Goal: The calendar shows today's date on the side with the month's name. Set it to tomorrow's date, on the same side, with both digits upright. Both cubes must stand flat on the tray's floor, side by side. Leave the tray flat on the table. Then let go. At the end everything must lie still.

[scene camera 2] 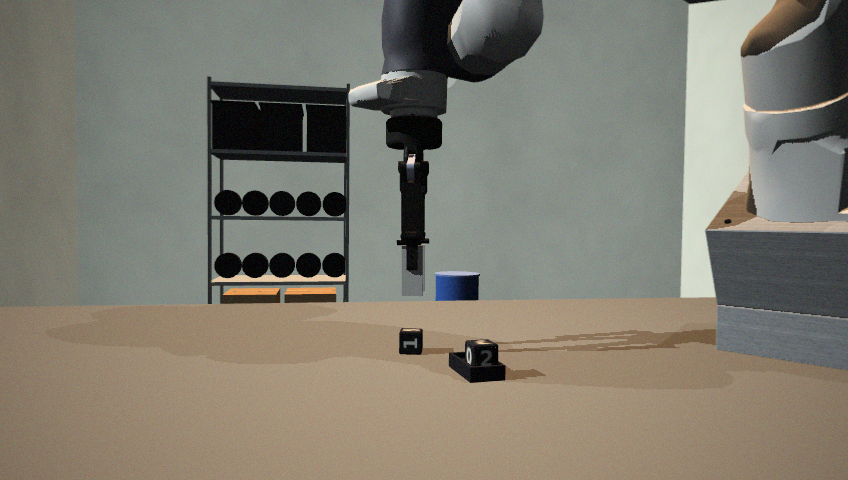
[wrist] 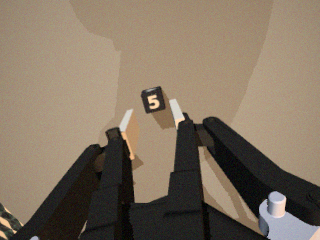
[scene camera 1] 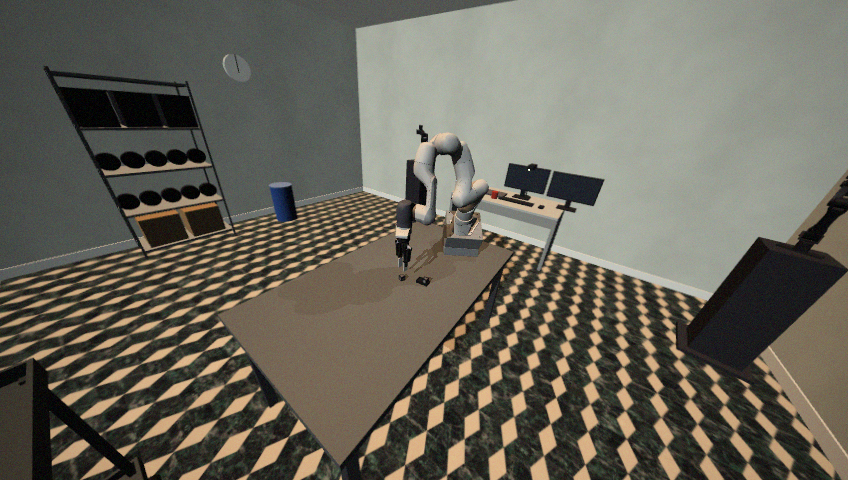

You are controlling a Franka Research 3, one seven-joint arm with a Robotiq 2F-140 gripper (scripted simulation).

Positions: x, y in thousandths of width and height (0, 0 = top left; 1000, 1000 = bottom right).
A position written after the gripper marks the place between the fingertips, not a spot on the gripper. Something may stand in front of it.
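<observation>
The gripper (scene camera 2: 488, 611), (wrist: 480, 481) is visible. A black tray (scene camera 2: 540, 755) is visible too.
</observation>
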